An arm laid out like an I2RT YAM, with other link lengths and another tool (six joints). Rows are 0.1 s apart.
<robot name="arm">
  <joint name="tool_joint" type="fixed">
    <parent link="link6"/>
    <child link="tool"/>
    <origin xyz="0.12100 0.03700 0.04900" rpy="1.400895 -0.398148 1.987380"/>
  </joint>
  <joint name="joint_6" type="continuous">
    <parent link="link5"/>
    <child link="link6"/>
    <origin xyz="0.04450 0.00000 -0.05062"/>
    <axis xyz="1 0 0"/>
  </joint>
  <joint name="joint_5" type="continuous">
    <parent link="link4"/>
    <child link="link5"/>
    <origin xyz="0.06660 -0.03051 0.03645"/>
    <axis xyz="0 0 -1"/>
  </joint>
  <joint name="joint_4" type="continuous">
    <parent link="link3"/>
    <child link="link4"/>
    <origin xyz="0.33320 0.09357 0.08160"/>
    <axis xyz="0 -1 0"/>
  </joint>
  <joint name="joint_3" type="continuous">
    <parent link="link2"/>
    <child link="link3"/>
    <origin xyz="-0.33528 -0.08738 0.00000"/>
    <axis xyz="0 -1 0"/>
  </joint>
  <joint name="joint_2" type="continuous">
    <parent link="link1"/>
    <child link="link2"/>
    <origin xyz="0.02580 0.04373 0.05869"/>
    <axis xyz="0 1 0"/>
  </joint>
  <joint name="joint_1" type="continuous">
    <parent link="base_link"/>
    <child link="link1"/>
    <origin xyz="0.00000 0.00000 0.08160"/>
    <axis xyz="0 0 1"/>
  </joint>
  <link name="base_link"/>
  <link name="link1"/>
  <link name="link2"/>
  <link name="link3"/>
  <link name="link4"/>
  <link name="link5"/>
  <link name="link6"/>
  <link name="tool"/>
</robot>
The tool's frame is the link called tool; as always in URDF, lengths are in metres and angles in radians. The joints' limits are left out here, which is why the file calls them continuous.
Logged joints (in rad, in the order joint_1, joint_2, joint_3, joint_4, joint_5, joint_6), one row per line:
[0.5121, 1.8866, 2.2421, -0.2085, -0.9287, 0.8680]
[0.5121, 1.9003, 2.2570, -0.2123, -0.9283, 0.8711]
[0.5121, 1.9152, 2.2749, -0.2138, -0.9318, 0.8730]
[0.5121, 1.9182, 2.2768, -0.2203, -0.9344, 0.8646]
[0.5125, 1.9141, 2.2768, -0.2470, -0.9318, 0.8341]
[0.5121, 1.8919, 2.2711, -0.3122, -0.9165, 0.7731]
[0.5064, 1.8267, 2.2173, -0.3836, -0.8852, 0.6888]
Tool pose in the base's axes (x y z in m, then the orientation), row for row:
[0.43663, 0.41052, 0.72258, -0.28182, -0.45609, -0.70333, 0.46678]
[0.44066, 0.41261, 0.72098, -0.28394, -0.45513, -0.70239, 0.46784]
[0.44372, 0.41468, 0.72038, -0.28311, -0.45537, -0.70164, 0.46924]
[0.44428, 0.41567, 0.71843, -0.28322, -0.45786, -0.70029, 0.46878]
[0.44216, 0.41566, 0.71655, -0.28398, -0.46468, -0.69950, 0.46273]
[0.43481, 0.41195, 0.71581, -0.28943, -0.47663, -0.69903, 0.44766]
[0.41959, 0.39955, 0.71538, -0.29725, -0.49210, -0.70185, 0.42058]
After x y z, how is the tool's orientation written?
As a quaternion, x y z w.
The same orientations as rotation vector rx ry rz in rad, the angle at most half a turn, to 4 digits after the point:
[-0.6916, -1.1193, -1.7260]
[-0.6965, -1.1164, -1.7229]
[-0.6940, -1.1163, -1.7200]
[-0.6944, -1.1226, -1.7170]
[-0.6982, -1.1424, -1.7197]
[-0.7164, -1.1797, -1.7302]
[-0.7449, -1.2331, -1.7587]

